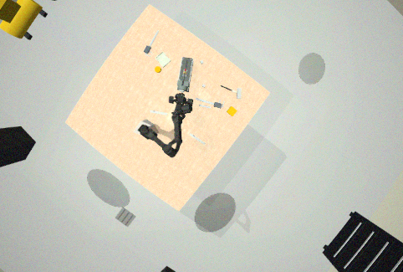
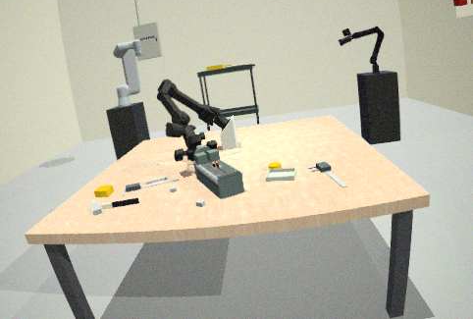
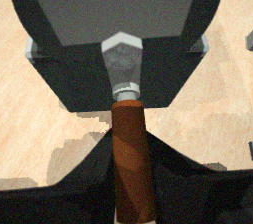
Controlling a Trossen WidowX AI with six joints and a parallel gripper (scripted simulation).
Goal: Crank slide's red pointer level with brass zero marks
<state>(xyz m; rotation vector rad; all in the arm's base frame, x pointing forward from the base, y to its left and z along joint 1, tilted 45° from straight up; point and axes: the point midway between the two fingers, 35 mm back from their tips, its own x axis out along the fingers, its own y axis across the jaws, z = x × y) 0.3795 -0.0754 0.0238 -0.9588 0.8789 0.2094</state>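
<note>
My gripper tip is now 4 cm below the crank. From my gripper tip the other things lie so: red pointer: 16 cm ahead, 10 cm to the left, 5 cm above; then brown crank handle: 2 cm behind, 1 cm to the right, 3 cm above; then yellow disc: 3 cm ahead, 29 cm to the left, 2 cm below.
</note>
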